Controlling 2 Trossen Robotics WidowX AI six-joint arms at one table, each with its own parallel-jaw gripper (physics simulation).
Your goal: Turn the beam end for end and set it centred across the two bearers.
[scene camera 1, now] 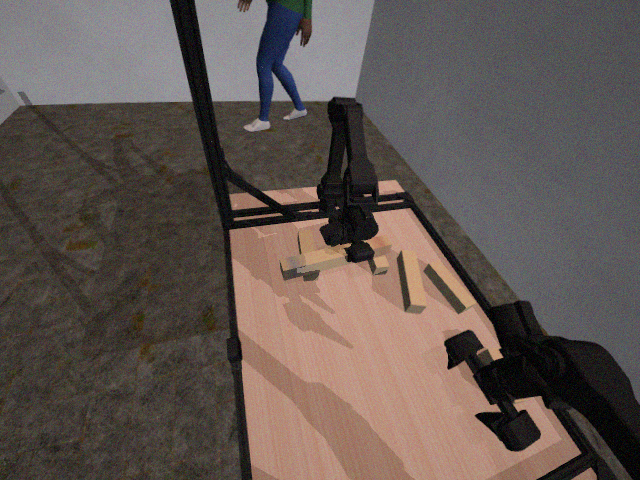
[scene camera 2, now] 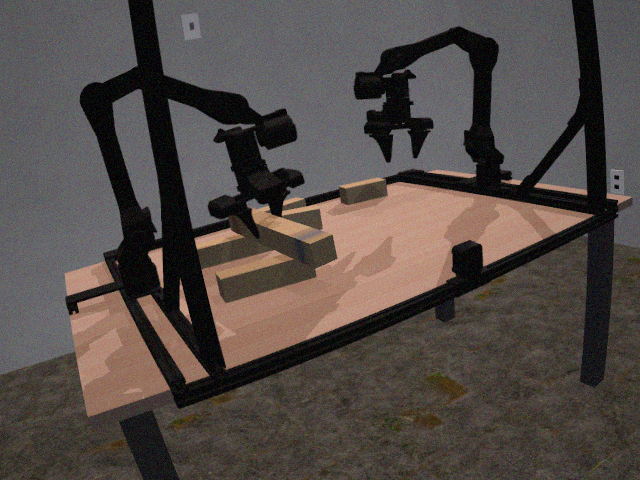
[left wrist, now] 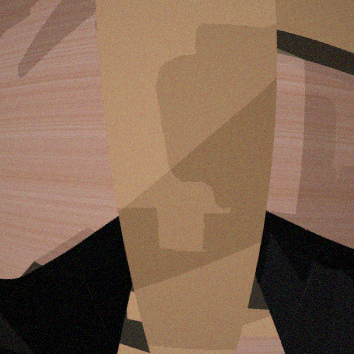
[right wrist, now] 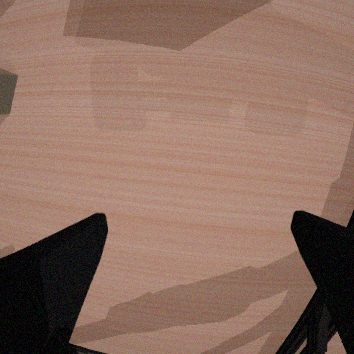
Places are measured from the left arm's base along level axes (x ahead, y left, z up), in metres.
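Pixels of known places: left gripper, fingertip midpoint: (scene camera 1: 346, 256) (scene camera 2: 268, 233) (left wrist: 188, 214); right gripper, fingertip midpoint: (scene camera 1: 462, 390) (scene camera 2: 402, 160) (right wrist: 201, 222); left arm's base, link origin: (scene camera 1: 326, 207) (scene camera 2: 142, 291); right arm's base, link origin: (scene camera 2: 489, 185).
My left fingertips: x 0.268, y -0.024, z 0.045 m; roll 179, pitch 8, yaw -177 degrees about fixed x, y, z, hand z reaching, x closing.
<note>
For each thing: its top centre in the pictures, then the offset to it from my left fingertips.
- long wooden beam, top centre: (left wrist: 182, 193) (scene camera 2: 271, 217) (scene camera 1: 339, 250) 0.001 m ahead, 0.029 m right, 0.037 m up
- thicker, top centre: (left wrist: 88, 339) (scene camera 2: 276, 214) (scene camera 1: 413, 275) 0.102 m ahead, 0.187 m left, 0.014 m down
- thinner, top centre: (scene camera 2: 274, 206) (scene camera 1: 451, 282) 0.147 m ahead, 0.303 m left, 0.020 m down
- block, top centre: (scene camera 2: 362, 182) (scene camera 1: 509, 372) 0.414 m ahead, 0.291 m left, 0.017 m down
The long wooden beam (scene camera 1: 320, 259) (scene camera 2: 289, 235) (left wrist: 190, 125) has a bluish band near its left end in scene camera 1, and its other end looks orange-tinged. It lies across above the two bearers. One bearer (scene camera 1: 306, 238) (scene camera 2: 266, 279) is under its banded part, and the other bearer (scene camera 1: 379, 264) (scene camera 2: 224, 250) is near its other end. I cannot tell whether the beam touches both. My left gripper (scene camera 1: 347, 246) (scene camera 2: 267, 223) (left wrist: 188, 214) is shut on the beam between the bearers. My right gripper (scene camera 1: 463, 391) (scene camera 2: 402, 158) (right wrist: 201, 222) is open and empty, high above the table.
Two loose wooden blocks, one thicker (scene camera 1: 412, 284) (scene camera 2: 306, 219) and one thinner (scene camera 1: 448, 288), lie right of the bearers in scene camera 1. Another block (scene camera 1: 488, 354) (scene camera 2: 363, 191) lies near the right gripper in that view. A black frame (scene camera 1: 234, 289) edges the table.
</note>
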